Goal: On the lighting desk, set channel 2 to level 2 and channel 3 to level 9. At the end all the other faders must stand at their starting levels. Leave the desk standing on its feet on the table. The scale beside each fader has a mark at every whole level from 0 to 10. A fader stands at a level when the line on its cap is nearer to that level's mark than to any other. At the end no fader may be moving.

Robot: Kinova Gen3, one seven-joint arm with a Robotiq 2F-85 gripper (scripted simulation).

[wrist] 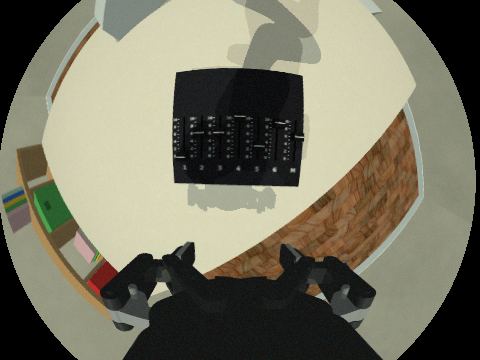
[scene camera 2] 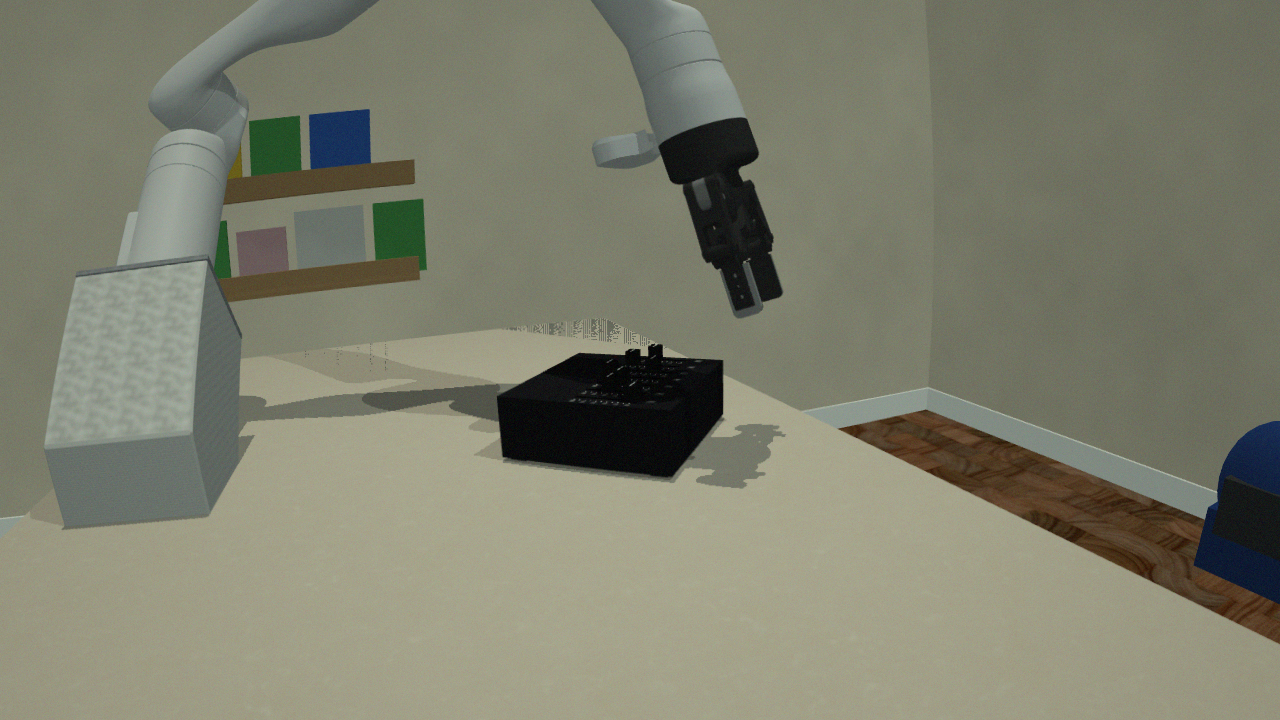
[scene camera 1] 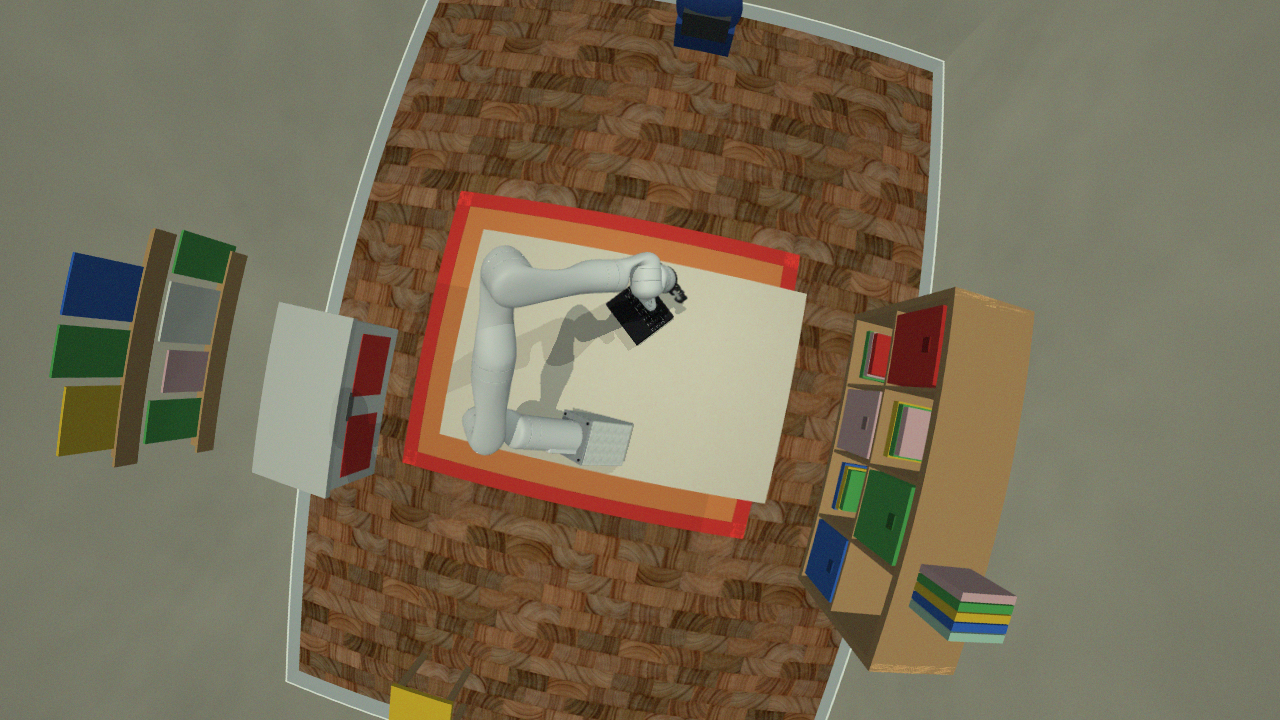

Path:
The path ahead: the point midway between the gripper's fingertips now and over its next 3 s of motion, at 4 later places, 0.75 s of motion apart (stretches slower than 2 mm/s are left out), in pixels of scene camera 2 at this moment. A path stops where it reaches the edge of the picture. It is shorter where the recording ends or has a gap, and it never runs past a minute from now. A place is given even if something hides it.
The gripper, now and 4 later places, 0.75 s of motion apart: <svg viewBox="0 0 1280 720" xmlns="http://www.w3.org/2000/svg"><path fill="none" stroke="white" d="M762 306L727 301L666 270L623 234L612 219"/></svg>

